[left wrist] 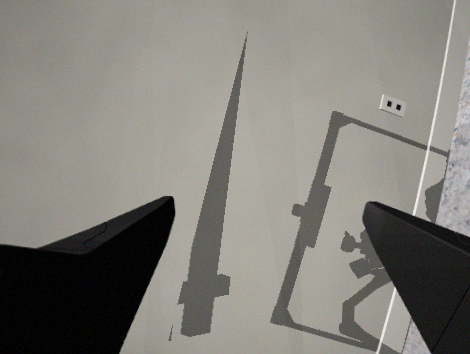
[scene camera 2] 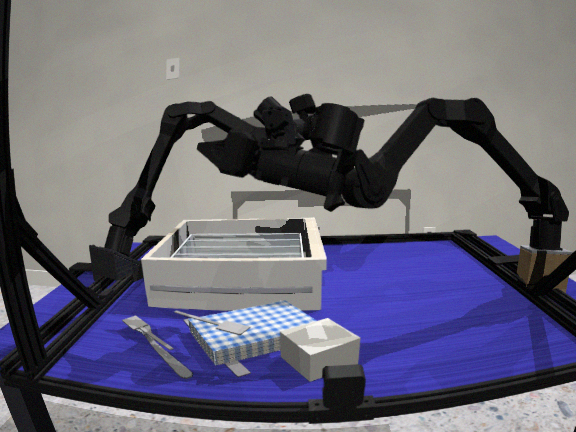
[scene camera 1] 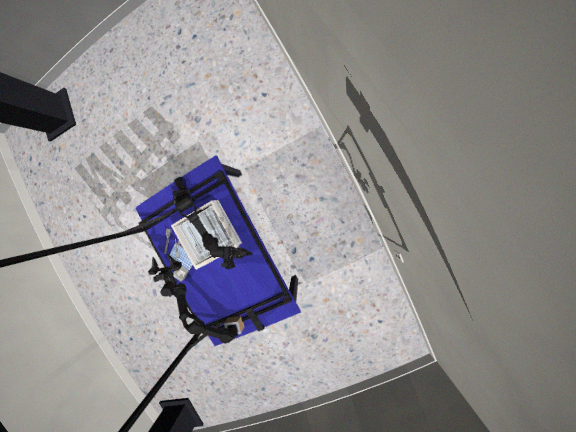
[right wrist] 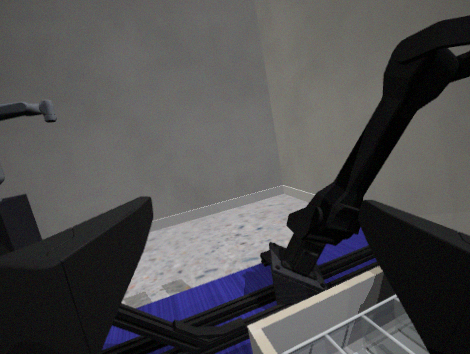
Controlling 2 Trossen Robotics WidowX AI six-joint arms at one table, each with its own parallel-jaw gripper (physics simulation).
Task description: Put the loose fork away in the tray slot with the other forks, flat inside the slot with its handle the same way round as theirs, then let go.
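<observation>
Loose grey cutlery (scene camera 2: 167, 356) (scene camera 1: 167, 233) lies crosswise left of the checked cloth; another grey piece (scene camera 2: 232, 327) lies on the cloth. Tines are too small to make out, so I cannot tell which is the loose fork. A clear divided tray (scene camera 2: 250, 234) sits in a pale drawer box (scene camera 2: 200, 275) (right wrist: 310, 300); the cutlery in its slots is too blurred to name. My left gripper (left wrist: 268, 208) (scene camera 1: 241, 259) is open and empty, high beyond the box, facing the wall. My right gripper (right wrist: 257, 208) (scene camera 1: 164, 262) is open and empty, raised, pointing sideways.
A blue-checked folded cloth (scene camera 2: 260, 320) lies in front of the drawer box, with a grey end (scene camera 2: 237, 369) sticking out beneath it. A small white box (scene camera 2: 320, 347) stands at its right. Black rails (scene camera 2: 425, 400) edge the blue table (scene camera 2: 400, 300). The forearms cross above it.
</observation>
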